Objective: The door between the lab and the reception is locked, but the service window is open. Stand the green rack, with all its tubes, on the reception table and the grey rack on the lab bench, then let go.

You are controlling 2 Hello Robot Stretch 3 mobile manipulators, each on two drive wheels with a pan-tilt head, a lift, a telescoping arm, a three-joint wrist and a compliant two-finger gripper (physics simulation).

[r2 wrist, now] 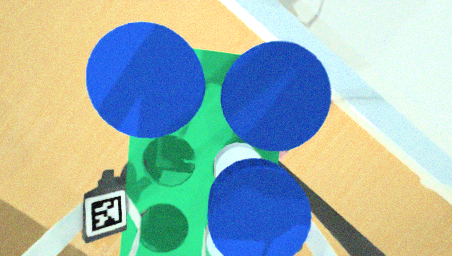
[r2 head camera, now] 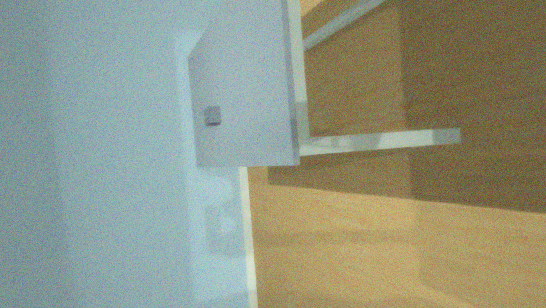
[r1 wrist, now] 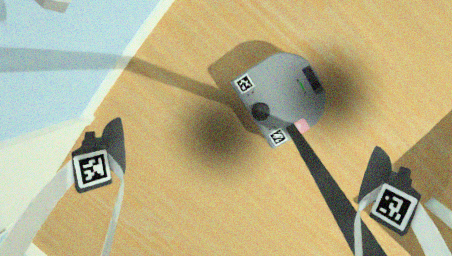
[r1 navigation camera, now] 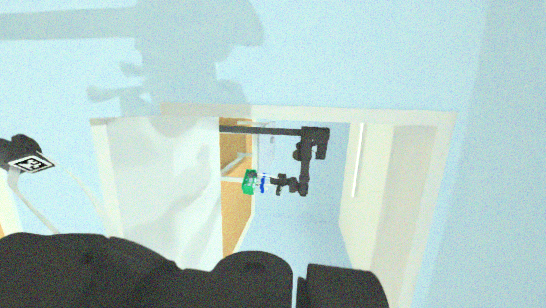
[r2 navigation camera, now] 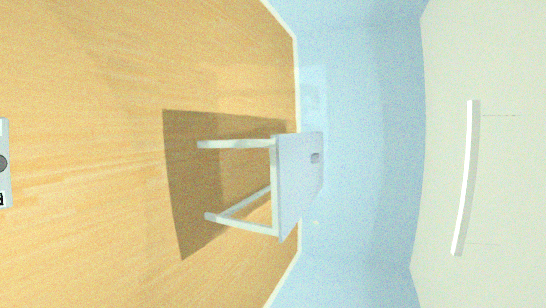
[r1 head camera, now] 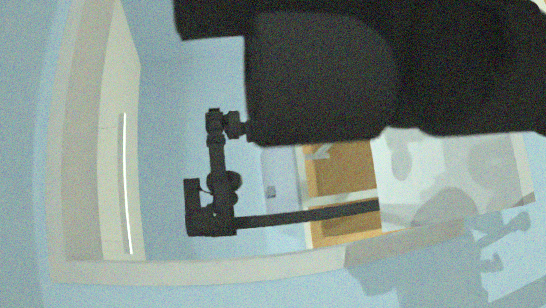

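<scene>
The green rack (r1 navigation camera: 248,188) (r2 wrist: 210,110) hangs in r2's gripper (r1 navigation camera: 253,175) (r2 wrist: 212,200), beyond the service window. Several blue-capped tubes show in it; the r2 wrist view shows two empty-looking holes. The gripper is shut on the rack; one finger shows at its left side, the other is hidden by a cap. r1's gripper (r1 wrist: 246,159) is open, its fingers wide apart with nothing between. A small grey block (r1 head camera: 271,191) (r2 head camera: 212,115) (r2 navigation camera: 314,158) sits on the pale table (r2 head camera: 250,65) (r2 navigation camera: 297,185); it may be the grey rack, but is too small to be sure.
The service window's frame (r1 head camera: 200,272) (r1 navigation camera: 310,114) surrounds the view of r2's mast (r1 head camera: 305,215) (r1 navigation camera: 270,130). A pale surface (r1 navigation camera: 165,170) lies at the opening. A grey robot base (r1 wrist: 285,90) stands below r1's gripper. The table's legs (r2 navigation camera: 235,144) stand over the wooden floor.
</scene>
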